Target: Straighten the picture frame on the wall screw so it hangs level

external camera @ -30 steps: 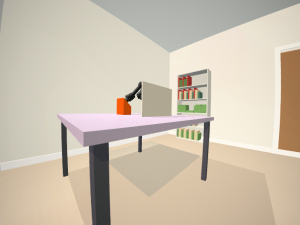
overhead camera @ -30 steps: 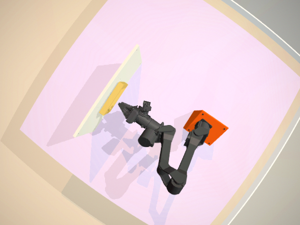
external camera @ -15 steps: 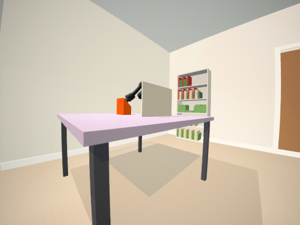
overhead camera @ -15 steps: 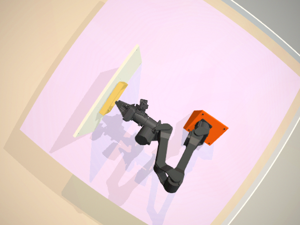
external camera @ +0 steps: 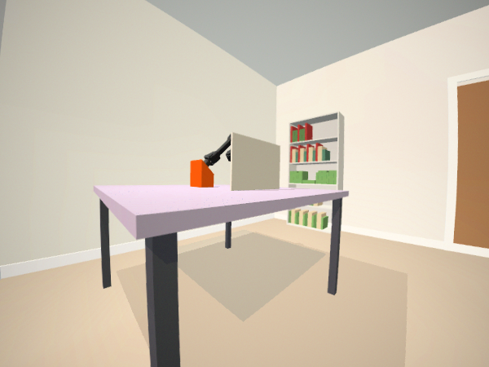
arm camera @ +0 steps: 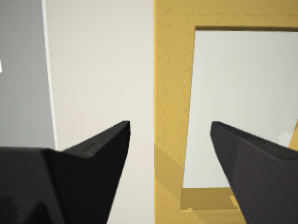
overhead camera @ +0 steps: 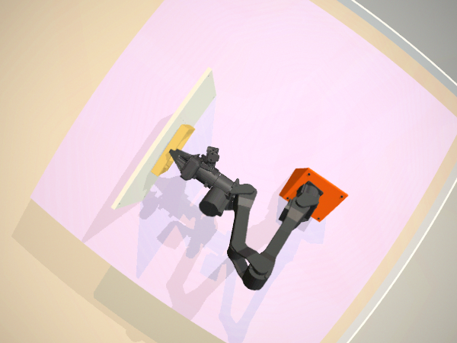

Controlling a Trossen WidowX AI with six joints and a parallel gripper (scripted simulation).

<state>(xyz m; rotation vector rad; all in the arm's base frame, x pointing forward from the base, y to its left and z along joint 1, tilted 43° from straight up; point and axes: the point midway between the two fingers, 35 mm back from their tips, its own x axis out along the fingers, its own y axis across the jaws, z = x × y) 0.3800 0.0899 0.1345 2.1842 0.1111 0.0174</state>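
The picture frame lies 50 mm below my gripper tip and 10 mm ahead of it. Also, from my gripper tip: wall panel (70 mm below, 30 mm ahead, 10 mm to the right).
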